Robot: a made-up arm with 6 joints. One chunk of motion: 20 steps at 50 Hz.
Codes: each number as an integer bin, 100 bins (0 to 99) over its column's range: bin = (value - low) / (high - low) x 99, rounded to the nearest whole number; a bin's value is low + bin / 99 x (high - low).
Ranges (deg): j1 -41..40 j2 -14..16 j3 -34..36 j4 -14..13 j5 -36..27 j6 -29..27
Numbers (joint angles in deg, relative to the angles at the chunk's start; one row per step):
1: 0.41 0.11 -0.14 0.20 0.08 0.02
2: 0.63 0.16 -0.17 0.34 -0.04 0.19
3: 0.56 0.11 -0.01 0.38 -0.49 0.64
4: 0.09 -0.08 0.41 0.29 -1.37 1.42
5: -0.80 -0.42 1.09 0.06 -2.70 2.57
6: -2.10 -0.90 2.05 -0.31 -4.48 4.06
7: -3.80 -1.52 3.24 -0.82 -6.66 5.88
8: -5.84 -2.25 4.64 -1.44 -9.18 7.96
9: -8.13 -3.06 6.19 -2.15 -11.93 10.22
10: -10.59 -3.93 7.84 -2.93 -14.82 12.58
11: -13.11 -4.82 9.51 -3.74 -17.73 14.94
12: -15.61 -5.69 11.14 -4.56 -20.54 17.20
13: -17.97 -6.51 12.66 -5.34 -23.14 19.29
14: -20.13 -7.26 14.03 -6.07 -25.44 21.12
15: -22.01 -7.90 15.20 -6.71 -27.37 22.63
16: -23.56 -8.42 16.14 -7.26 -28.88 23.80
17: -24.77 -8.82 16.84 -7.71 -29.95 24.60
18: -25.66 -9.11 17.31 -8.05 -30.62 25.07
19: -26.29 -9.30 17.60 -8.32 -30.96 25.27
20: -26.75 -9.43 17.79 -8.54 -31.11 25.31
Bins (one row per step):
1: 51 47 48 52 57 51
2: 51 47 48 53 57 52
3: 51 47 48 53 56 52
4: 50 46 49 52 54 54
5: 49 45 50 52 52 56
6: 48 43 51 50 50 58
7: 45 41 53 48 46 62
8: 43 39 55 46 42 65
9: 40 36 57 43 38 69
10: 37 33 59 41 33 74
11: 34 30 62 38 29 78
12: 31 27 64 35 24 82
13: 28 25 66 32 20 85
14: 26 22 68 29 17 89
15: 23 20 70 27 14 91
16: 21 18 71 25 11 93
17: 20 17 72 23 10 95
18: 19 16 73 22 8 96
19: 18 16 73 21 8 96
20: 17 15 73 20 8 96

